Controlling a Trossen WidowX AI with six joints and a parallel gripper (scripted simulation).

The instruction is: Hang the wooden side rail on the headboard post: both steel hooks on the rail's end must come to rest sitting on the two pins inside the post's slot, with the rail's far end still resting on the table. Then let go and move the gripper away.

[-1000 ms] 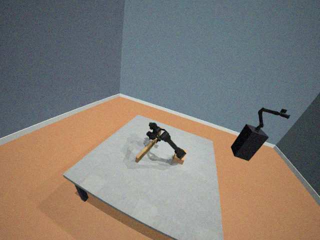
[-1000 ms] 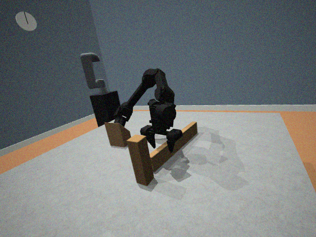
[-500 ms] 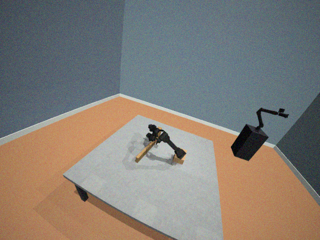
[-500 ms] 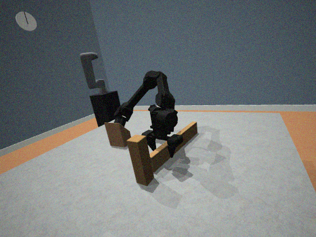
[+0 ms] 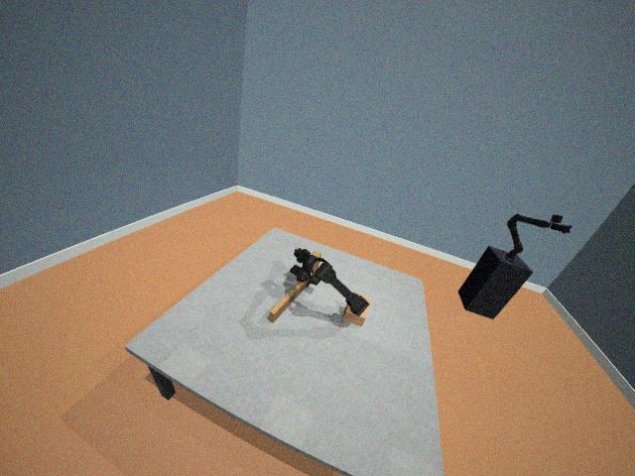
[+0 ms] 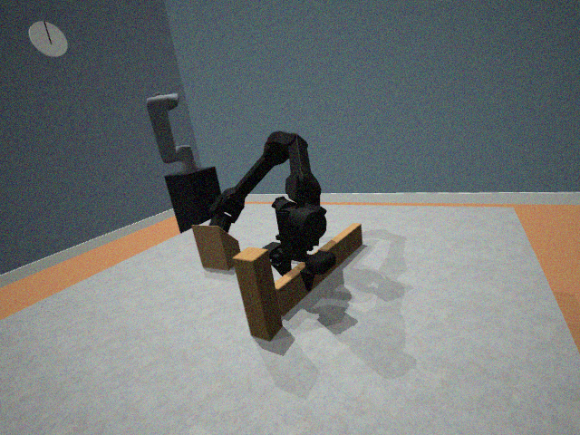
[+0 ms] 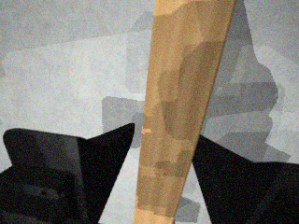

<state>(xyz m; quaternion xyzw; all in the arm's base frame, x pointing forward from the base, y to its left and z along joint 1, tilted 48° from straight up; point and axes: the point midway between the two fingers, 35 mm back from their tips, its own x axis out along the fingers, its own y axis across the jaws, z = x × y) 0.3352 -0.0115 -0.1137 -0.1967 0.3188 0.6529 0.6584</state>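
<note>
My gripper tip is now 130 mm to the left of the headboard post, 60 mm below it and 10 mm past it.
</note>
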